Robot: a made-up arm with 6 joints.
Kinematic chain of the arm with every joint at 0, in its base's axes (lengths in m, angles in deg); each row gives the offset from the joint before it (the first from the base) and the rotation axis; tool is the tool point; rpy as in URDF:
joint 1: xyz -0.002 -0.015 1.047 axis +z
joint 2: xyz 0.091 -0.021 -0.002 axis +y
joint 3: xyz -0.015 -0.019 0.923 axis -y
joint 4: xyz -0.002 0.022 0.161 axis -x
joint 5: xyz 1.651 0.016 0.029 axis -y
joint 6: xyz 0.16 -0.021 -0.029 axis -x
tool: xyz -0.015 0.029 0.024 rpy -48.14 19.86 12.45
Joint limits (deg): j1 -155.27..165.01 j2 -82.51..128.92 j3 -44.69..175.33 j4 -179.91..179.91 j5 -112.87..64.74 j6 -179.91..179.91
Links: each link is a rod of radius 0.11 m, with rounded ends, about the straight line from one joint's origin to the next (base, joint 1, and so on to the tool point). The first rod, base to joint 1, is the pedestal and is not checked.
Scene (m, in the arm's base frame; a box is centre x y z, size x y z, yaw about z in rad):
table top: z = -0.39
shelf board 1: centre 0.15 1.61 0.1 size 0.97 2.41 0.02 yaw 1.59
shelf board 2: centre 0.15 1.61 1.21 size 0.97 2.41 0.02 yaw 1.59
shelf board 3: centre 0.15 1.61 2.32 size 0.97 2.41 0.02 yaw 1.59
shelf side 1: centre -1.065 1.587 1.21 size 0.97 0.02 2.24 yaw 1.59
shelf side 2: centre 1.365 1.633 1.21 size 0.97 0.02 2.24 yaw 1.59
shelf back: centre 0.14 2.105 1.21 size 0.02 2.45 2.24 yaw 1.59
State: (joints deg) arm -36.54 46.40 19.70 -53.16 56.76 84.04
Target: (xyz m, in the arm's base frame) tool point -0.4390 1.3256 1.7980
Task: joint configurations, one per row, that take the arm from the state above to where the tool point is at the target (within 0.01 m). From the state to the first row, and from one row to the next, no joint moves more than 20 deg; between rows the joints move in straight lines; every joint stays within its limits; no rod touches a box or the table.
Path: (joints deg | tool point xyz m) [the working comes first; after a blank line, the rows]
Joints at the target: 111.45 -30.40 -39.75 -45.80 53.72 81.68
Straight joint move there: touches shelf side 2.

1: -27.45 36.00 9.68 -70.19 58.09 75.77 | 1.9875 -1.1916 1.2198
2: -18.36 25.59 -0.35 -87.21 59.42 67.51 | 1.9895 -0.8304 1.2887
3: -9.26 15.19 -10.37 -104.24 60.75 59.24 | 1.9177 -0.4866 1.3238
4: -0.17 4.78 -20.40 -121.26 62.08 50.97 | 1.7825 -0.1746 1.3265
5: 8.92 -5.62 -30.42 -138.29 63.41 42.71 | 1.5982 0.0958 1.2993
6: 18.01 -16.02 -40.45 -155.32 64.74 34.44 | 1.3793 0.3186 1.2463
7: 33.58 -18.42 -40.33 -137.06 62.90 42.31 | 1.2674 0.6597 1.3379
8: 49.16 -20.82 -40.22 -118.81 61.07 50.19 | 1.0573 0.9737 1.4363
9: 64.73 -23.21 -40.10 -100.56 59.23 58.06 | 0.7539 1.2254 1.5362
10: 80.31 -25.61 -39.98 -82.31 57.39 65.93 | 0.3779 1.3811 1.6326
11: 95.88 -28.01 -39.87 -64.05 55.56 73.81 | -0.0342 1.4168 1.7206
12: 111.45 -30.40 -39.75 -45.80 53.72 81.68 | -0.4389 1.3257 1.7979

